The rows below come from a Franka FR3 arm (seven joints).
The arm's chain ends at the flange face. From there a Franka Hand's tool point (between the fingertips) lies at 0.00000 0.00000 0.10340 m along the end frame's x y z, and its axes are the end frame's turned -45 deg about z.
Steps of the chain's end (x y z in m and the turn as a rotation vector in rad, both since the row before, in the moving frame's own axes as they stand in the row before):
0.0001, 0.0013, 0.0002, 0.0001, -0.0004, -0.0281
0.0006, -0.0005, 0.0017, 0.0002, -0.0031, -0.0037
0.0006, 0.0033, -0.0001, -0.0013, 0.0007, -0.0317
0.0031, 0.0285, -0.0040, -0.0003, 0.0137, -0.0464
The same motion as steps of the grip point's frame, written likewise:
-0.0009, 0.0010, 0.0002, 0.0004, -0.0002, -0.0281
0.0006, -0.0002, 0.0017, 0.0023, -0.0021, -0.0037
-0.0020, 0.0029, -0.0001, -0.0014, -0.0004, -0.0317
-0.0170, 0.0233, -0.0040, -0.0099, 0.0095, -0.0464

